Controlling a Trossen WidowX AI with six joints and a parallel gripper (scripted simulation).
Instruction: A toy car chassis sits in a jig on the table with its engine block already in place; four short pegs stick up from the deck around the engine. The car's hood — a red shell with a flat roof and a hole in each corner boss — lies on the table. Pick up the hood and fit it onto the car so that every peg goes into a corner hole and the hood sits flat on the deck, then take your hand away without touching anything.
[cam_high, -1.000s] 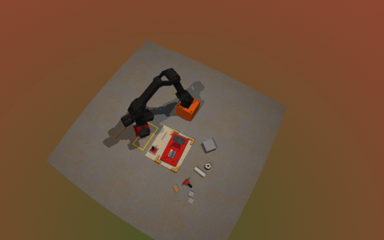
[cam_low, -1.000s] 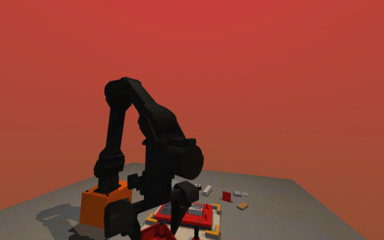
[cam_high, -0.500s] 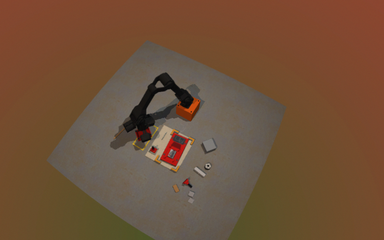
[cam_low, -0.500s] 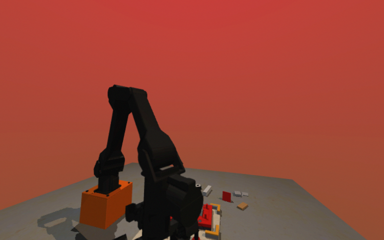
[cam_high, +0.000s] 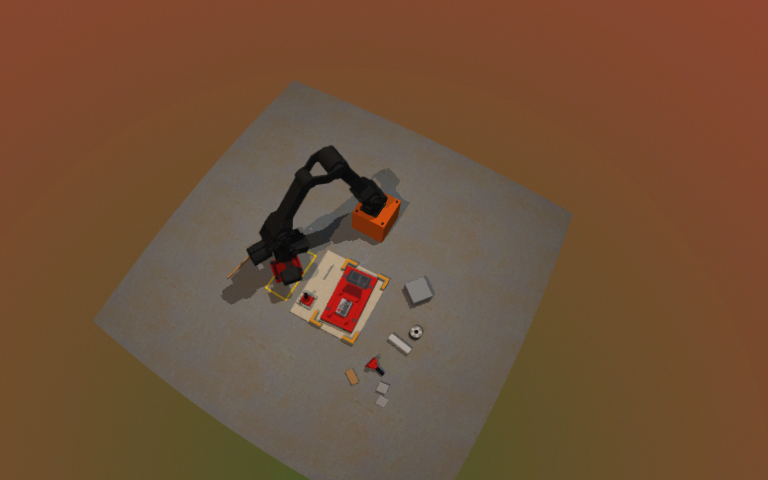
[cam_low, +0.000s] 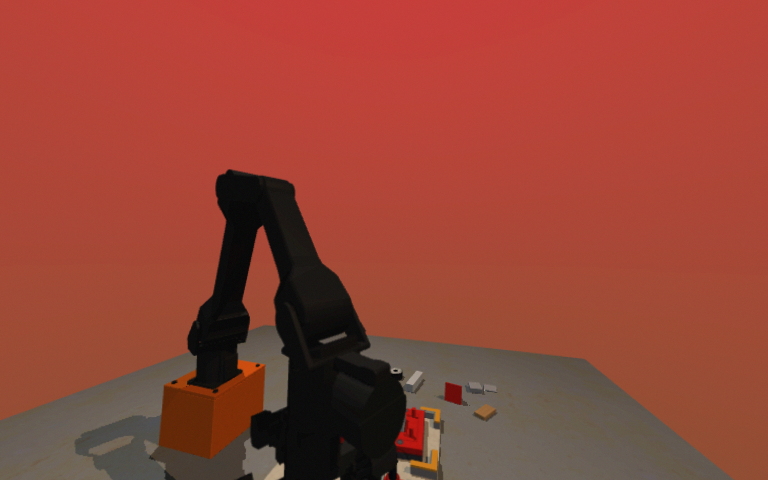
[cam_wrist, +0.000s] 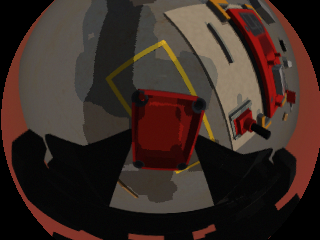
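Now: gripper tip 10 mm above the red hood. Also, from my gripper tip: thin wooden stick 140 mm to the right, 50 mm ahead, 20 mm below; then tan tile 370 mm to the left, 200 mm ahead, 20 mm below; then grey engine block 240 mm to the left, 20 mm ahead.
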